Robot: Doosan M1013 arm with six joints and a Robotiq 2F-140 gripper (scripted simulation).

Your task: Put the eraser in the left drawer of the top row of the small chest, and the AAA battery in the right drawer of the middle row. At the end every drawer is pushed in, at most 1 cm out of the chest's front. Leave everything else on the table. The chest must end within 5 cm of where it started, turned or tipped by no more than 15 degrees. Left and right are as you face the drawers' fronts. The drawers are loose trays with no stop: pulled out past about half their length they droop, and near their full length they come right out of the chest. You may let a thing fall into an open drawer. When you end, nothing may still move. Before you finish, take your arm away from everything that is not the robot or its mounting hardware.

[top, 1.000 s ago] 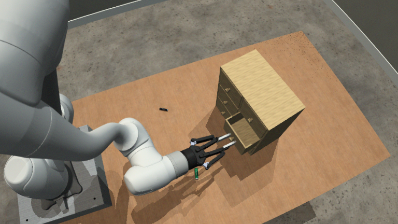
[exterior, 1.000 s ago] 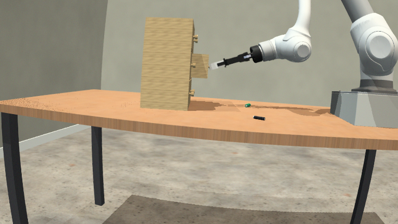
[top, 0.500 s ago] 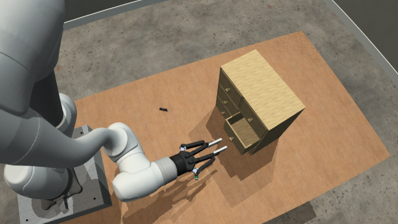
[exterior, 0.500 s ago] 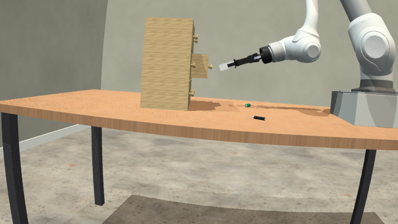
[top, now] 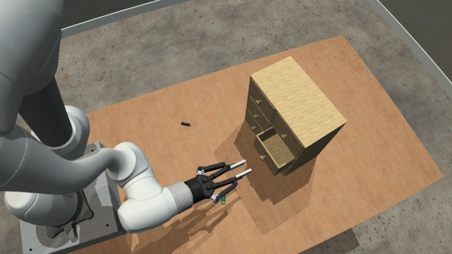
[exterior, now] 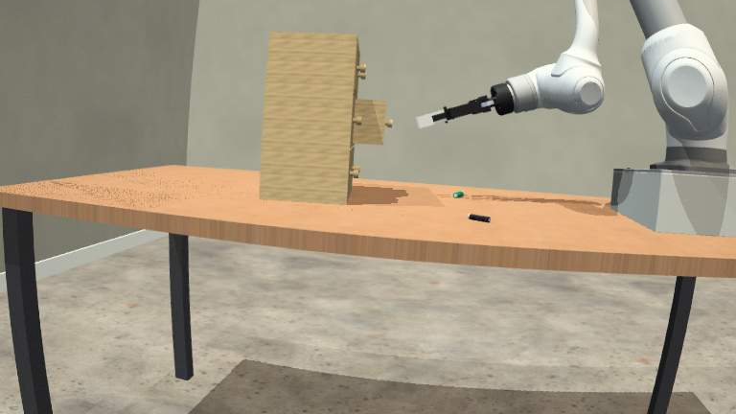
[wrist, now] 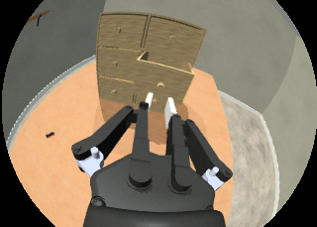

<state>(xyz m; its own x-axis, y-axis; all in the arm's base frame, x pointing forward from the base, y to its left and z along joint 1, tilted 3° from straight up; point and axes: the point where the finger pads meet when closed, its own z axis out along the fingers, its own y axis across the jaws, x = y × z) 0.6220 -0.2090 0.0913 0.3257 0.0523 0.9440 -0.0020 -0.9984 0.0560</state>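
My gripper is now 6 cm past the black cylinder, 34 cm to the right of it and 18 cm above it. Round my hand: eraser 27 cm ahead, 12 cm to the left, 5 cm above; then green AAA battery 8 cm behind, 2 cm to the right, 18 cm below.
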